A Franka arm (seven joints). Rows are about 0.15 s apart.
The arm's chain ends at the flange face. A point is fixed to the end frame.
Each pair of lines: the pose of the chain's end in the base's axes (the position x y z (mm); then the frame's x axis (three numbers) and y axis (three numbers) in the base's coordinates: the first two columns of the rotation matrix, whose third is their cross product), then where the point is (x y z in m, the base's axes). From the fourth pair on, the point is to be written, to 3 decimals.
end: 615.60 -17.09 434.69 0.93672 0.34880 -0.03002 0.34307 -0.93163 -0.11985
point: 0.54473 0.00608 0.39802
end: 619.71 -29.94 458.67 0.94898 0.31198 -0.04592 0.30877 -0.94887 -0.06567
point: 0.54981 -0.00630 0.42046
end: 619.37 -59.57 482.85 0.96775 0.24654 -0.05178 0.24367 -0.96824 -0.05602
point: 0.55111 -0.03167 0.44456
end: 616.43 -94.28 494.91 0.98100 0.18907 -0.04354 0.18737 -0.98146 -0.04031
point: 0.550 -0.063 0.455
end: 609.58 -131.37 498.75 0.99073 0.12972 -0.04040 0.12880 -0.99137 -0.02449
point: 0.546 -0.097 0.458
